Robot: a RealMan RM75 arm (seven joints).
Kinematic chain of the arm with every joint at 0, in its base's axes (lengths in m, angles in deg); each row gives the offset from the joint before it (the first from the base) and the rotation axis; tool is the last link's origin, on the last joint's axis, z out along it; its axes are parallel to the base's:
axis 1: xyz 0 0 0.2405 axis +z
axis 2: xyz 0 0 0 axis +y
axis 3: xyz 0 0 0.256 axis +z
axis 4: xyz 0 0 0 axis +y
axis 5: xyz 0 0 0.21 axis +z
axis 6: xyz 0 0 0 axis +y
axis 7: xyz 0 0 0.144 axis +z
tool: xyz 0 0 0
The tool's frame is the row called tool.
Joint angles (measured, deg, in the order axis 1, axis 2, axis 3, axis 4, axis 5, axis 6, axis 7), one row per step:
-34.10, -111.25, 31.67, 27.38, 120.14, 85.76, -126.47
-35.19, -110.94, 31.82, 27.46, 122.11, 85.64, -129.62
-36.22, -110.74, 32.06, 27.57, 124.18, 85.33, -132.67
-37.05, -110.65, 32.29, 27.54, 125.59, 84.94, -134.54
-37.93, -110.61, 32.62, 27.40, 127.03, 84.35, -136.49
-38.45, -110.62, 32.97, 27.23, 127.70, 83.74, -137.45
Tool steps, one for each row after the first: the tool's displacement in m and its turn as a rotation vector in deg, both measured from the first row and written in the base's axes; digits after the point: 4 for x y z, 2 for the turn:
0.0024, 0.0037, 0.0000, -2.03, 0.64, 1.69
0.0042, 0.0071, -0.0008, -3.95, 1.56, 3.46
0.0060, 0.0099, -0.0021, -5.15, 2.36, 4.49
0.0078, 0.0129, -0.0041, -6.35, 3.26, 5.66
0.0088, 0.0150, -0.0058, -6.86, 3.89, 6.26

